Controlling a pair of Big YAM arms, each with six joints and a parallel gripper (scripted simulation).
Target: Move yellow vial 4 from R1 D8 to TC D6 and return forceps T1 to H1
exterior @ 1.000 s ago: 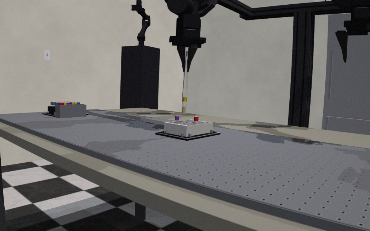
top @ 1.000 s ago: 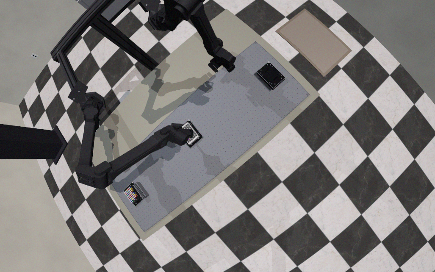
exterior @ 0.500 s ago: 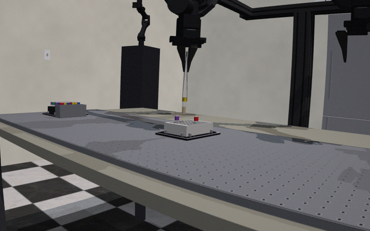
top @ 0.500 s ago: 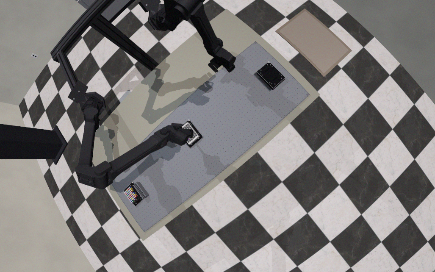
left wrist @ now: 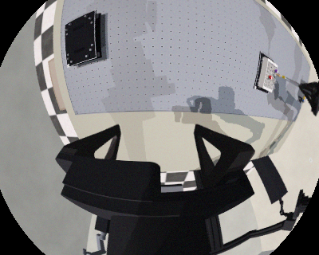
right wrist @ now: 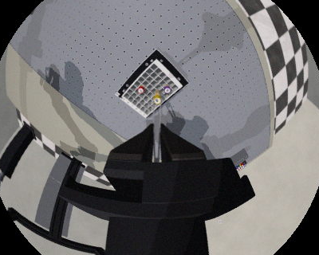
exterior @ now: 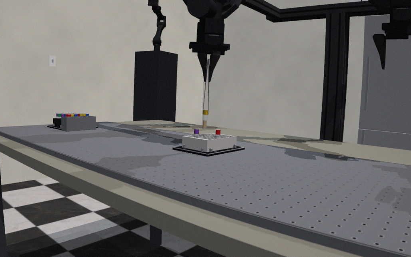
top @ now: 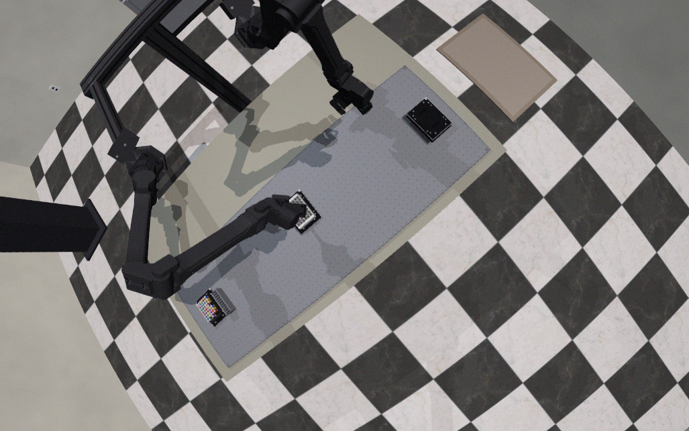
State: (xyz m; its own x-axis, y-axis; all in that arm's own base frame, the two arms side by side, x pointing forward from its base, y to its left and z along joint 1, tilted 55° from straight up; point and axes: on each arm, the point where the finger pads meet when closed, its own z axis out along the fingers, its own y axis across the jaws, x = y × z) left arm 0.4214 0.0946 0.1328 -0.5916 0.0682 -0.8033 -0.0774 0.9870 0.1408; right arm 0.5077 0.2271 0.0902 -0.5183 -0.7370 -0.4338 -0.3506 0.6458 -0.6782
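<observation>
Now: right hand 170 mm above the white tube carrier TC, 20 mm past it and 10 mm to the right of it. The rest, counted from my right hand: grey holder H1 (560 mm to the right, 170 mm below, 20 mm behind).
</observation>
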